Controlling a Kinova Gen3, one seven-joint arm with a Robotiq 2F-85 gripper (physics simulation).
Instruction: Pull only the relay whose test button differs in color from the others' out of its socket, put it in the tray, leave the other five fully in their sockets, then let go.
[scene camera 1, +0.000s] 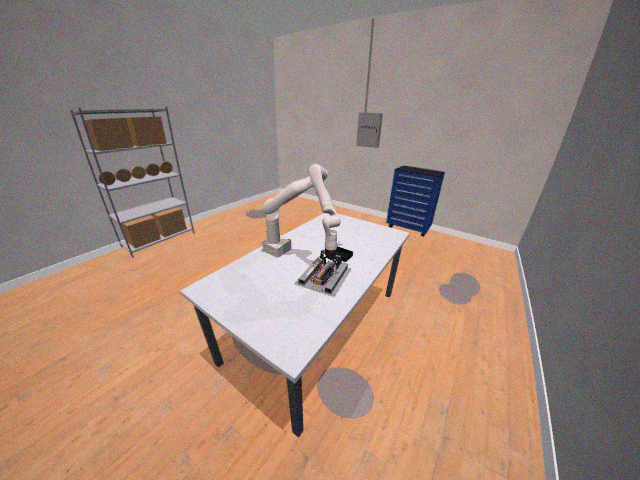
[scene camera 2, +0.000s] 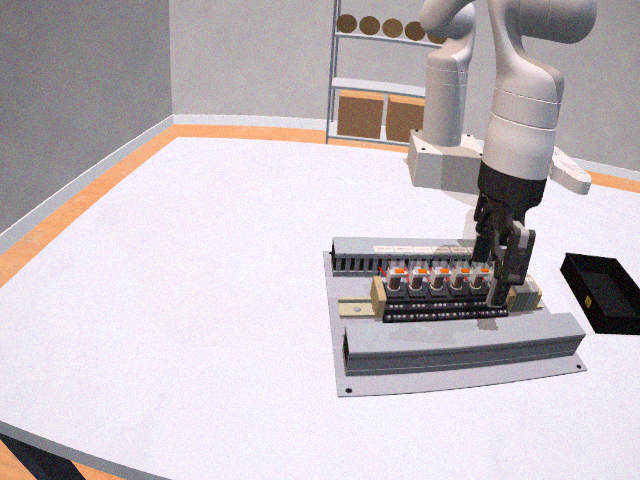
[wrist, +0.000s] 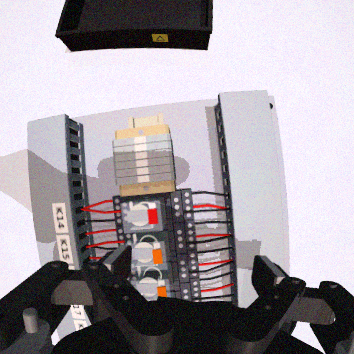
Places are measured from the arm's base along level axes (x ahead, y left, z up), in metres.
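Pixels of known places: gripper, fingertip midpoint: (scene camera 1: 330, 266) (scene camera 2: 485, 281) (wrist: 191, 264); arm's base, link origin: (scene camera 1: 274, 240) (scene camera 2: 441, 140).
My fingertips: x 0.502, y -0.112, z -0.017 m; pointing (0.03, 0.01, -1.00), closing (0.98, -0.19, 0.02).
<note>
Ahead of a thing's pixels: the offset from my fingertips to its top centre. "pt": to the spot under its first point.
The relay with the red test button {0.031 m back, 0.037 m left, 0.001 m up} (wrist: 142, 216) sits in the end socket of the row, nearest the terminal blocks; in scene camera 2 the gripper hides it. Several relays with orange buttons {0.032 m back, 0.048 m right, 0.001 m up} (scene camera 2: 437, 276) {0.031 m back, 0.009 m left, 0.001 m up} (wrist: 146, 253) sit upright in the sockets beside it. My gripper (scene camera 1: 330, 259) (scene camera 2: 490, 276) (wrist: 191, 264) is open and empty, pointing down at the red-button end of the row, one finger on each side of the row. Its exact height over the red-button relay is hard to tell. The black tray {0.025 m back, 0.265 m left, 0.034 m down} (scene camera 1: 346, 253) (scene camera 2: 578, 291) (wrist: 132, 40) lies beyond that end and looks empty.
Grey wire ducts {0.057 m ahead, 0.023 m right, 0.026 m down} (scene camera 2: 465, 338) (wrist: 247, 150) run along both sides of the row. Grey terminal blocks {0.030 m back, 0.076 m left, 0.022 m down} (scene camera 2: 524, 295) (wrist: 125, 162) stand between the red-button relay and the tray side. Red and black wires {pt 0.025 m ahead, 0.031 m left, 0.053 m down} (wrist: 212, 206) join sockets and ducts.
</note>
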